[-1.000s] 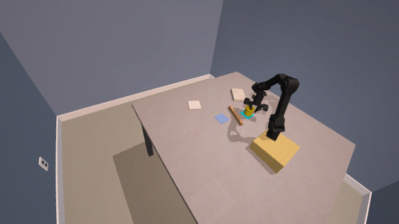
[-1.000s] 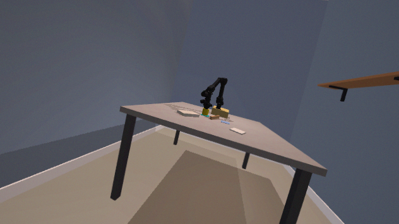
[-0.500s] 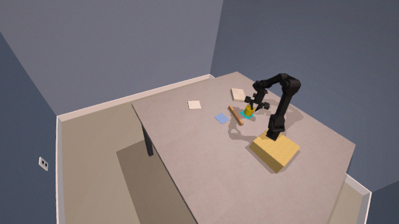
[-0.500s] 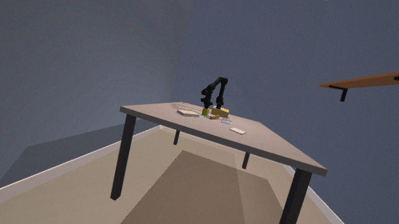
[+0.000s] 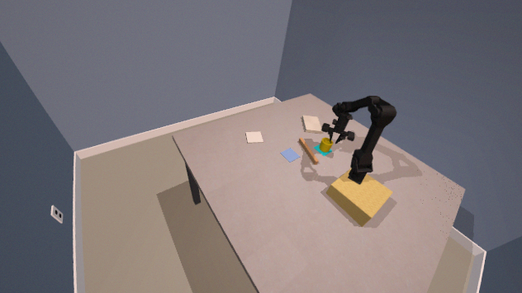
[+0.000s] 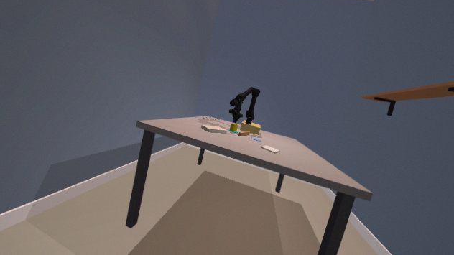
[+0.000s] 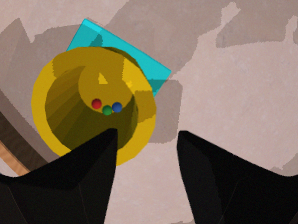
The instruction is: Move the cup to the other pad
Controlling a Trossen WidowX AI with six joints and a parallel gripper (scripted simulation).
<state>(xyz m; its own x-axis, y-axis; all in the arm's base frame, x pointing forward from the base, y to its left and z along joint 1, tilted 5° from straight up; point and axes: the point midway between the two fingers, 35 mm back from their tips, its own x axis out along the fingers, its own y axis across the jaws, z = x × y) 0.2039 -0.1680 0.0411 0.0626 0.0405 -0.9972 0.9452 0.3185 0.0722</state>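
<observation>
Now: the yellow cup 50 mm below my gripper tip and 30 mm ahead of it. Also, from my gripper tip: wooden bar (110 mm to the left, 90 mm ahead, 80 mm below); then light blue pad (210 mm to the left, 150 mm ahead, 90 mm below); then teal pad (90 mm below, 30 mm ahead, 10 mm to the left).
</observation>
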